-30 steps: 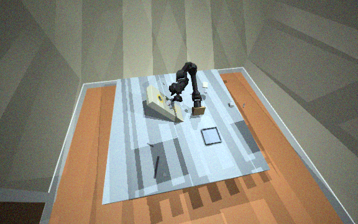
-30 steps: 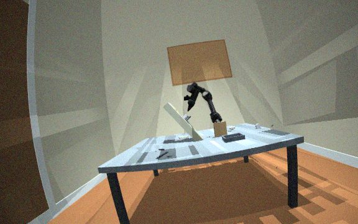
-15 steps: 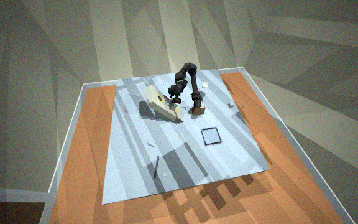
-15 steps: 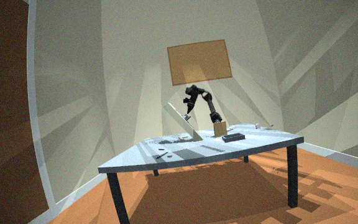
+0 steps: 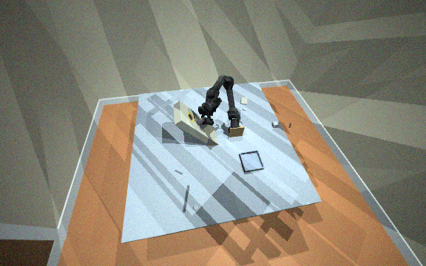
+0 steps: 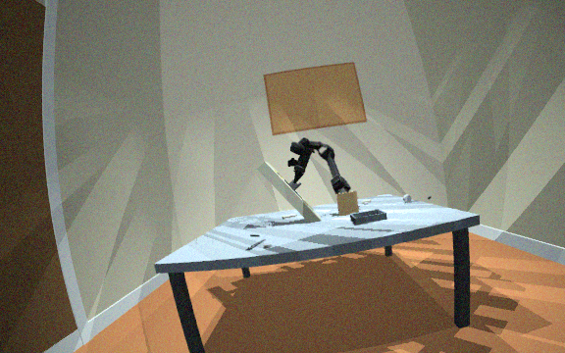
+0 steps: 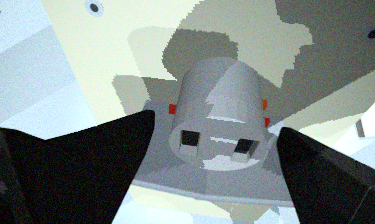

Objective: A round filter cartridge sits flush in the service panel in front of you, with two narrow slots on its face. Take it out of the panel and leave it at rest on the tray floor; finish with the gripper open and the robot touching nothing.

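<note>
My gripper tip is now 30 cm past the tray, 32 cm to the right of it and 21 cm above it. From my gripper tip the other things lie so: round filter cartridge: right at my gripper tip.
</note>
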